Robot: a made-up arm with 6 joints.
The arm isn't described. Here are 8 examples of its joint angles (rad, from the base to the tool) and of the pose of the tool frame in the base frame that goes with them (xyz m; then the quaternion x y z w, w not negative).
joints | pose
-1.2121 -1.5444 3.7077 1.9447 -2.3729 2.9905 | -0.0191 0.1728 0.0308 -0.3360 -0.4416 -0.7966 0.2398
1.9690 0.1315 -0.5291 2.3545 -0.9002 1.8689 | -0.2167 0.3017 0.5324 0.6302 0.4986 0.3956 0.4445
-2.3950 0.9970 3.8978 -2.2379 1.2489 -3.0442 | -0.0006 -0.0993 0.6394 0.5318 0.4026 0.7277 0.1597
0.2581 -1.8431 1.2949 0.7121 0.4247 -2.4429 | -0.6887 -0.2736 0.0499 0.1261 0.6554 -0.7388 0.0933
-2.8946 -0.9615 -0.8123 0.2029 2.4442 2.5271 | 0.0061 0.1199 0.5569 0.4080 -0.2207 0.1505 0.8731
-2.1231 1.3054 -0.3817 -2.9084 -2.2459 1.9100 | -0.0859 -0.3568 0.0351 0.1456 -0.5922 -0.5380 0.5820
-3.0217 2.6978 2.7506 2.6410 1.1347 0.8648 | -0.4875 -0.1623 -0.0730 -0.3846 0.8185 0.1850 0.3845
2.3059 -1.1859 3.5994 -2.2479 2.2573 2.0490 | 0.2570 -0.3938 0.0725 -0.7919 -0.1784 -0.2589 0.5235
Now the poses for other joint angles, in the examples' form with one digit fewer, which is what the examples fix.
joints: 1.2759 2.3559 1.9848 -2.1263 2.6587 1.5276
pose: 0.106 0.561 -0.272 -0.253 0.166 -0.645 0.701
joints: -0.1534 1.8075 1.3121 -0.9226 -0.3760 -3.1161
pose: 0.637 -0.170 -0.096 -0.813 0.084 0.344 0.462
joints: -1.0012 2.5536 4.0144 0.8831 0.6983 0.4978
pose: 0.036 -0.194 0.215 -0.781 -0.409 -0.459 0.109
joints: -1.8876 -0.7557 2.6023 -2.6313 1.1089 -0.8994
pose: 0.291 0.559 0.539 0.343 -0.132 0.772 0.518
